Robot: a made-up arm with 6 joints.
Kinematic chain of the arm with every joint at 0, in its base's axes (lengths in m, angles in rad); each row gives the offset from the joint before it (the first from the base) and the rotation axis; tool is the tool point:
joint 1: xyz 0 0 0.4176 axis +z
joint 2: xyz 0.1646 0 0 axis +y
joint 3: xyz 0 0 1.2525 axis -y
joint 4: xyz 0 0 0.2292 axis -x
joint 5: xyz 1.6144 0 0 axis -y
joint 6: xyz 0.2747 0 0 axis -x
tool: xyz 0 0 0
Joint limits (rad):
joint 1: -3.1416..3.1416
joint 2: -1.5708..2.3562
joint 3: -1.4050..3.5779
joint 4: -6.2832..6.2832
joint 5: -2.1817..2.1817
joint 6: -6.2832..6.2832
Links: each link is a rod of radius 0.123 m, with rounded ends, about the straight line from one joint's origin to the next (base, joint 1, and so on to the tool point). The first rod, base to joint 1, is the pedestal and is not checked.
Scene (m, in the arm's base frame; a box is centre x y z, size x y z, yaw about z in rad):
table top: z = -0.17
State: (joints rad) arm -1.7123 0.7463 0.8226 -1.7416 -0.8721 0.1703
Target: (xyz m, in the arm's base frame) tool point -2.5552 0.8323 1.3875
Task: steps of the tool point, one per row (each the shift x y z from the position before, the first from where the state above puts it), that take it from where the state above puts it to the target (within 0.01 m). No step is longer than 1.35 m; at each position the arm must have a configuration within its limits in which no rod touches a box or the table.
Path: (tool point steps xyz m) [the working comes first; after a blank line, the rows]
Joints at the target: -0.2444 -0.9769 1.8575 -1.8828 -0.8092 0.1703
Straight joint move there: clear.

1: 0.6090 0.6906 0.9500
2: 0.1513 1.1020 0.6193
3: -0.4356 1.1408 0.1723
4: -0.8972 0.7970 -0.3106
5: -1.0290 0.2217 -0.7409
6: -0.7668 -0.3377 -1.0407

